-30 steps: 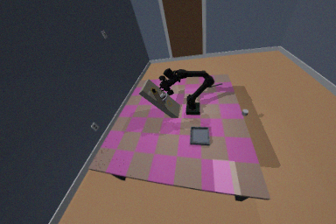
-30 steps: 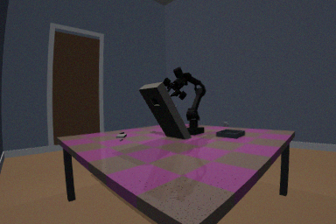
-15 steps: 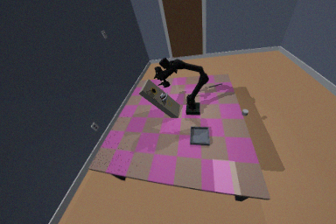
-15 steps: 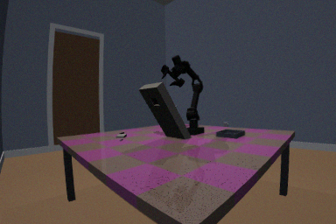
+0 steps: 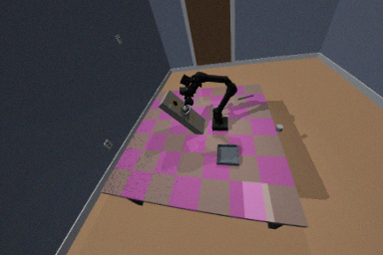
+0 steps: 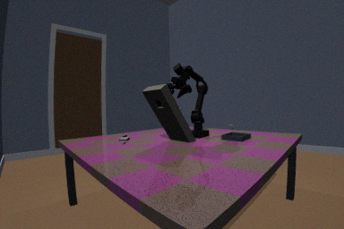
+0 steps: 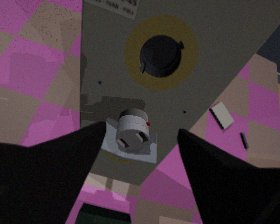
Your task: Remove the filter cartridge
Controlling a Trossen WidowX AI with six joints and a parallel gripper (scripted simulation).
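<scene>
The round grey filter cartridge is 7 cm below my gripper tip. Also, from my gripper tip: flat item: 32 cm to the right, 29 cm below, 21 cm ahead; dark tray: 34 cm behind, 29 cm below, 26 cm to the left.
</scene>
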